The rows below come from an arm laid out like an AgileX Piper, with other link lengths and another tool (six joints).
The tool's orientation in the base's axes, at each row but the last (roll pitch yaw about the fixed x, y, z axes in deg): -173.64 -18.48 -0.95; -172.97 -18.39 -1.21; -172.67 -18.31 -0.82; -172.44 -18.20 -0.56; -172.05 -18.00 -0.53; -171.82 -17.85 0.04; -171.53 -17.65 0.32
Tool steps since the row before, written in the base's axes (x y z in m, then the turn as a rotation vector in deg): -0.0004 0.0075 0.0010 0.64 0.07 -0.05; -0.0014 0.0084 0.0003 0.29 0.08 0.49; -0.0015 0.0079 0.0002 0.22 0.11 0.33; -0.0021 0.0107 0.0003 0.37 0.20 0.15; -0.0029 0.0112 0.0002 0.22 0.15 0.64; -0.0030 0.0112 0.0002 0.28 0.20 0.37; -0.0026 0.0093 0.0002 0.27 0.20 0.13
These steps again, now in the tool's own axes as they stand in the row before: -0.0002 -0.0076 -0.0003 0.59 -0.05 0.26; -0.0014 -0.0084 0.0002 0.43 -0.13 -0.36; -0.0015 -0.0079 0.0003 0.31 -0.14 -0.23; -0.0020 -0.0107 0.0004 0.40 -0.21 0.00; -0.0028 -0.0112 0.0004 0.41 -0.23 -0.51; -0.0028 -0.0112 0.0005 0.38 -0.24 -0.24; -0.0024 -0.0094 0.0004 0.30 -0.20 -0.01
